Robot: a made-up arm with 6 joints. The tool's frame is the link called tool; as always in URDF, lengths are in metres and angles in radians.
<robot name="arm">
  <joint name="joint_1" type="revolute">
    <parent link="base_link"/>
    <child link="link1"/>
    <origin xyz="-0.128 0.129 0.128"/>
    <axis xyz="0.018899 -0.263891 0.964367"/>
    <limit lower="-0.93" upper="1.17" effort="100" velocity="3"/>
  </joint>
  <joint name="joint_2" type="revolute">
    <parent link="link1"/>
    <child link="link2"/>
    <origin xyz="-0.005 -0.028 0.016"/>
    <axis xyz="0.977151 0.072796 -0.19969"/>
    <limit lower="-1.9" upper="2.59" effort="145" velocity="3"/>
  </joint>
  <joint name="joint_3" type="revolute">
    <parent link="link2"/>
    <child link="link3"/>
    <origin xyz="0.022 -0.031 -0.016"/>
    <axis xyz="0 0 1"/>
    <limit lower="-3.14" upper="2.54" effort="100" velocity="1.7"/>
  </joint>
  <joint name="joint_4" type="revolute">
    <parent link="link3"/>
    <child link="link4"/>
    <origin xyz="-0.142 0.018 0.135"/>
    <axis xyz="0 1 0"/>
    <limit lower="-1.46" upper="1.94" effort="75" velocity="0.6"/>
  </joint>
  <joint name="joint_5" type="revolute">
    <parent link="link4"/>
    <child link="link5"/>
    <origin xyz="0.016 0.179 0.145"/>
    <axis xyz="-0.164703 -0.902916 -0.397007"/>
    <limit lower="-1.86" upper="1.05" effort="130" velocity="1.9"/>
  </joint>
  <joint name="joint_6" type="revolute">
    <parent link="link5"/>
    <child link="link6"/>
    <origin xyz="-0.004 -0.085 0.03"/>
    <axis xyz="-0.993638 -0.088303 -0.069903"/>
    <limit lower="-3.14" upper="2.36" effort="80" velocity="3.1"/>
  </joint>
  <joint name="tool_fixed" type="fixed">
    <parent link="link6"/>
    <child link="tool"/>
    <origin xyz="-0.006 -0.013 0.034" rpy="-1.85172 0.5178 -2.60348"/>
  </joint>
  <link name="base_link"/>
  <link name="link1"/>
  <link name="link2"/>
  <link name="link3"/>
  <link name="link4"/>
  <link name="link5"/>
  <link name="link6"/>
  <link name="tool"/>
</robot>
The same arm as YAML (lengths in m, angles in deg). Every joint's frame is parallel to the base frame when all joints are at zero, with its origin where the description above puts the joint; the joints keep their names.
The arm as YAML. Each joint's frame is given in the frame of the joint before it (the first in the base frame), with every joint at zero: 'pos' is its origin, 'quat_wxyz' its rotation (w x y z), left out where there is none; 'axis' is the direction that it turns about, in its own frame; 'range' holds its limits. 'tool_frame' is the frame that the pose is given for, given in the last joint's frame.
length_unit: m
angle_unit: deg
joints:
  - joint: joint_1
    pos: [-0.128, 0.129, 0.128]
    axis: [0.018899, -0.263891, 0.964367]
    range: [-53.29, 67.04]
  - joint: joint_2
    pos: [-0.005, -0.028, 0.016]
    axis: [0.977151, 0.072796, -0.19969]
    range: [-108.86, 148.4]
  - joint: joint_3
    pos: [0.022, -0.031, -0.016]
    axis: [0.0, 0.0, 1.0]
    range: [-179.91, 145.53]
  - joint: joint_4
    pos: [-0.142, 0.018, 0.135]
    axis: [0.0, 1.0, 0.0]
    range: [-83.65, 111.15]
  - joint: joint_5
    pos: [0.016, 0.179, 0.145]
    axis: [-0.164703, -0.902916, -0.397007]
    range: [-106.57, 60.16]
  - joint: joint_6
    pos: [-0.004, -0.085, 0.03]
    axis: [-0.993638, -0.088303, -0.069903]
    range: [-179.91, 135.22]
tool_frame:
  pos: [-0.006, -0.013, 0.034]
  quat_wxyz: [0.351705, -0.056981, 0.785623, -0.50582]

